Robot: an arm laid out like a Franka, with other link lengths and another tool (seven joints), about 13 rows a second.
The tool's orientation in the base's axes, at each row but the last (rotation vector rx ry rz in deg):
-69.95, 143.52, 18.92
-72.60, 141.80, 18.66
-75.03, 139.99, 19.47
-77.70, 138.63, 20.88
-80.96, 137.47, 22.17
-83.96, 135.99, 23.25
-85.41, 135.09, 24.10
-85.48, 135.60, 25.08
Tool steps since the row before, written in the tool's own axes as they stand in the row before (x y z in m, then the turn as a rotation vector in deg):
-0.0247, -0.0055, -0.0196, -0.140, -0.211, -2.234
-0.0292, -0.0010, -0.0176, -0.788, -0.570, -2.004
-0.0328, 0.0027, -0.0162, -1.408, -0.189, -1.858
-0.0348, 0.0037, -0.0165, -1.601, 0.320, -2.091
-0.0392, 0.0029, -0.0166, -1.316, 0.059, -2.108
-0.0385, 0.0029, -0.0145, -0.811, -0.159, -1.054
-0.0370, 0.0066, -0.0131, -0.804, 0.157, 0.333
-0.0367, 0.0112, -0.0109, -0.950, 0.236, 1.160
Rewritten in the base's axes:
0.0148, 0.0076, 0.0274, -0.186, -0.804, 2.091
0.0133, 0.0148, 0.0277, 0.504, -0.451, 2.122
0.0115, 0.0203, 0.0283, 0.531, 0.277, 2.261
0.0109, 0.0224, 0.0296, 0.149, 0.597, 2.581
0.0129, 0.0258, 0.0314, 0.246, 0.242, 2.462
0.0119, 0.0265, 0.0293, 0.357, 0.163, 1.281
0.0075, 0.0275, 0.0278, 0.220, 0.855, 0.046
0.0039, 0.0299, 0.0261, 0.287, 1.348, -0.636

